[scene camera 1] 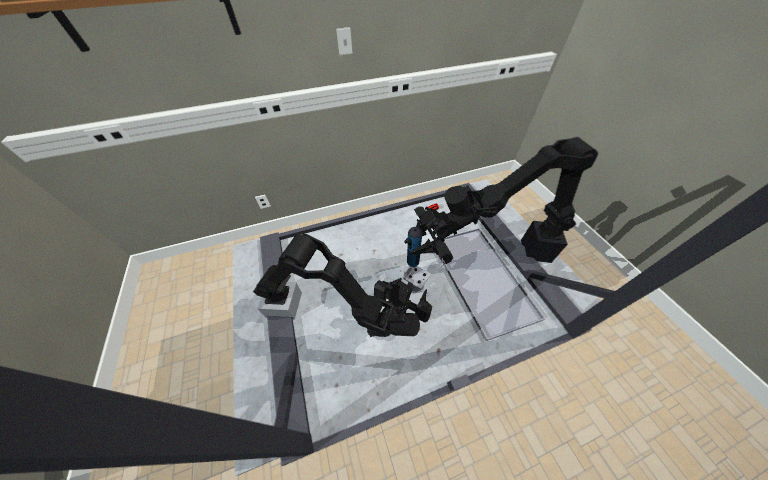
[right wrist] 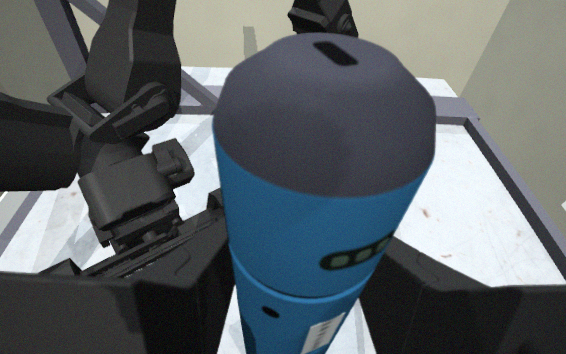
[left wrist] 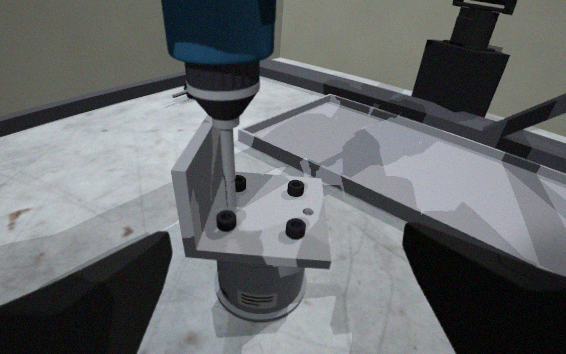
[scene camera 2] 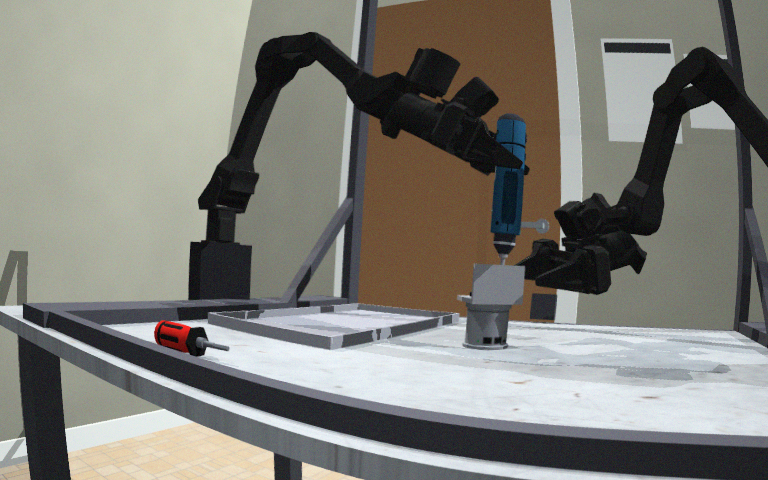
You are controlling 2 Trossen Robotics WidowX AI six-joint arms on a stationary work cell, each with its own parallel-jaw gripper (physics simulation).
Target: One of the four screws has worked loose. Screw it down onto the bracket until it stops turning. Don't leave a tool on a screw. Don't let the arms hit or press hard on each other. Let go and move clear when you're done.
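Pixels of known places: left gripper, fingertip midpoint: (scene camera 1: pixel 413 284) (left wrist: pixel 288 238) (scene camera 2: pixel 520 277); right gripper, fingertip midpoint: (scene camera 1: pixel 407 248) (scene camera 2: pixel 525 168); left arm's base, origin of the base link: (scene camera 1: pixel 277 294); right arm's base, origin of the base link: (scene camera 1: pixel 549 232) (left wrist: pixel 468 46).
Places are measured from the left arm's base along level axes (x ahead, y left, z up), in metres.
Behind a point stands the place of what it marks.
Note:
A blue power screwdriver (scene camera 1: pixel 414 254) (scene camera 2: pixel 508 198) @(y 0.116, x 0.425, z 0.118 m) (left wrist: pixel 218 30) @(y 0.083, x 0.432, z 0.085 m) (right wrist: pixel 320 220) @(y 0.104, x 0.453, z 0.220 m) stands nearly upright, bit down. My right gripper (scene camera 1: pixel 417 237) @(y 0.092, x 0.416, z 0.161 m) (scene camera 2: pixel 512 164) @(y 0.092, x 0.416, z 0.161 m) (right wrist: pixel 294 224) @(y 0.092, x 0.416, z 0.161 m) is shut on its upper body. In the left wrist view, the bit tip is just behind the near left screw (left wrist: pixel 226 221) @(y 0.091, x 0.436, z -0.002 m); contact is unclear. The other screws are near right (left wrist: pixel 296 229) @(y 0.073, x 0.465, z -0.004 m), far right (left wrist: pixel 296 188) @(y 0.102, x 0.483, z -0.004 m) and far left (left wrist: pixel 241 184) @(y 0.120, x 0.456, z -0.004 m). Which is loose is unclear. The bracket (scene camera 1: pixel 417 277) @(y 0.094, x 0.461, z -0.009 m) (scene camera 2: pixel 498 284) @(y 0.120, x 0.432, z 0.010 m) (left wrist: pixel 265 202) @(y 0.104, x 0.465, z -0.010 m) sits on a grey cylinder (scene camera 2: pixel 487 323) @(y 0.123, x 0.444, z -0.041 m) (left wrist: pixel 261 281) @(y 0.075, x 0.448, z -0.038 m). My left gripper (scene camera 1: pixel 410 293) @(y 0.051, x 0.445, z 0.018 m) (scene camera 2: pixel 531 271) @(y 0.051, x 0.445, z 0.018 m) (left wrist: pixel 288 238) @(y 0.051, x 0.445, z 0.018 m) is open and empty beside the bracket.
A red screwdriver (scene camera 1: pixel 433 207) @(y 0.483, x 0.546, z -0.050 m) (scene camera 2: pixel 171 336) @(y 0.500, x 0.535, z -0.058 m) lies near the table edge. A shallow tray (scene camera 1: pixel 504 283) @(y 0.122, x 0.786, z -0.072 m) (scene camera 2: pixel 331 341) @(y 0.300, x 0.531, z -0.065 m) (left wrist: pixel 390 142) @(y 0.216, x 0.714, z -0.072 m) lies beside the bracket. Dark frame beams edge the table. My two arms are close together around the bracket, the right gripper higher.

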